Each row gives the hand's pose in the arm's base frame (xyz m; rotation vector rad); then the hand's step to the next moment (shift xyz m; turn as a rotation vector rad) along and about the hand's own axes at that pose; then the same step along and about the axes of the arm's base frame.
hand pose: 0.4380 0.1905 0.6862 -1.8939 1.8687 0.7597
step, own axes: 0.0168 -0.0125 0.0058 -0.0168 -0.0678 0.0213
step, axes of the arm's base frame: 0.0113 -0.0092 -0.0161 0.0653 0.0297 -0.0138
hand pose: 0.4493 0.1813 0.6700 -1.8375 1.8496 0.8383
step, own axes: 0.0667 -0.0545 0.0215 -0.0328 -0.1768 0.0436
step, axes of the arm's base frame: 0.0475 -0.0334 -0.0672 0.1712 0.0612 -0.0343
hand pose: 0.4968 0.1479 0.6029 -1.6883 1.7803 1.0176
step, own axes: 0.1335 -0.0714 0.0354 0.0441 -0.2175 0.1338
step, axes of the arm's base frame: 0.0485 -0.0530 -0.1379 0.1885 0.0851 -0.1561
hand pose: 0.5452 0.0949 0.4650 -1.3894 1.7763 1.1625
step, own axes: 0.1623 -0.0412 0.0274 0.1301 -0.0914 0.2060
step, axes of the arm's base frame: -0.0069 -0.0495 -0.1621 0.0395 0.1211 -0.2269
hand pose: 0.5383 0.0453 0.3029 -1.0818 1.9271 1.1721
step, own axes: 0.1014 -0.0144 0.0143 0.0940 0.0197 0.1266
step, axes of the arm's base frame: -0.0331 -0.0234 -0.0951 -0.0490 0.0902 -0.1213
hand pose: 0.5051 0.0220 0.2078 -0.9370 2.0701 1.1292
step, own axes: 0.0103 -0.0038 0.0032 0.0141 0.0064 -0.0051
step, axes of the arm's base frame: -0.0023 -0.0017 -0.0111 -0.0141 -0.0061 -0.0055
